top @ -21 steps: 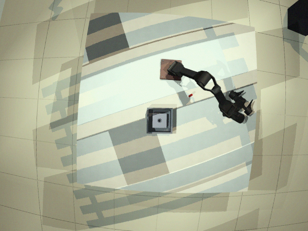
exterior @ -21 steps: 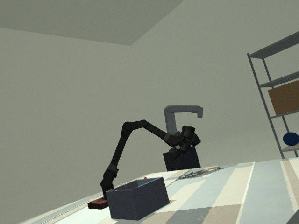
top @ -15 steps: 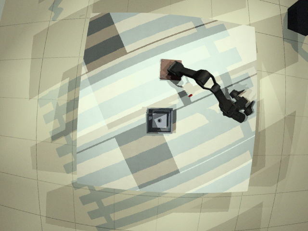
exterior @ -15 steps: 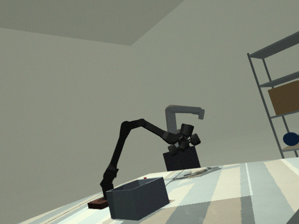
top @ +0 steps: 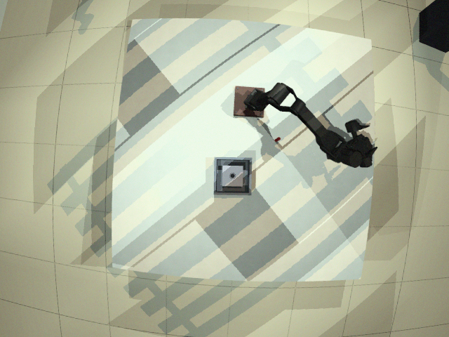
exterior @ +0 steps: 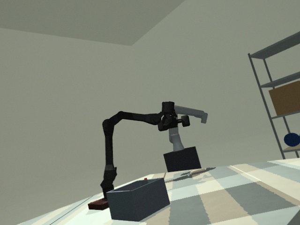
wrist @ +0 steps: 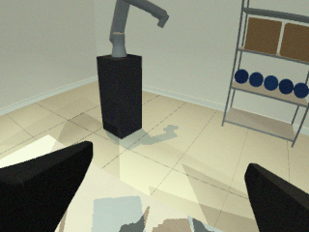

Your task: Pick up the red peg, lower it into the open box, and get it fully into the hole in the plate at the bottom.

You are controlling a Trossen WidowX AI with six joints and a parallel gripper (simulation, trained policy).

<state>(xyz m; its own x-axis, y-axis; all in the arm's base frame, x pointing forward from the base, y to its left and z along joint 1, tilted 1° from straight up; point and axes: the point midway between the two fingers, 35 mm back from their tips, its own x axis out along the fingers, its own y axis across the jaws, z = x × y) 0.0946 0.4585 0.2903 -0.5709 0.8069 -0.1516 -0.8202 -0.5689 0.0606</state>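
Right now the red peg is 7 cm ahead of my gripper tip, 35 cm to the right of it and 27 cm below it. Also, from my gripper tip: plate 27 cm ahead, 51 cm to the right, 26 cm below; then dark grey box 27 cm ahead, 51 cm to the right, 28 cm below.
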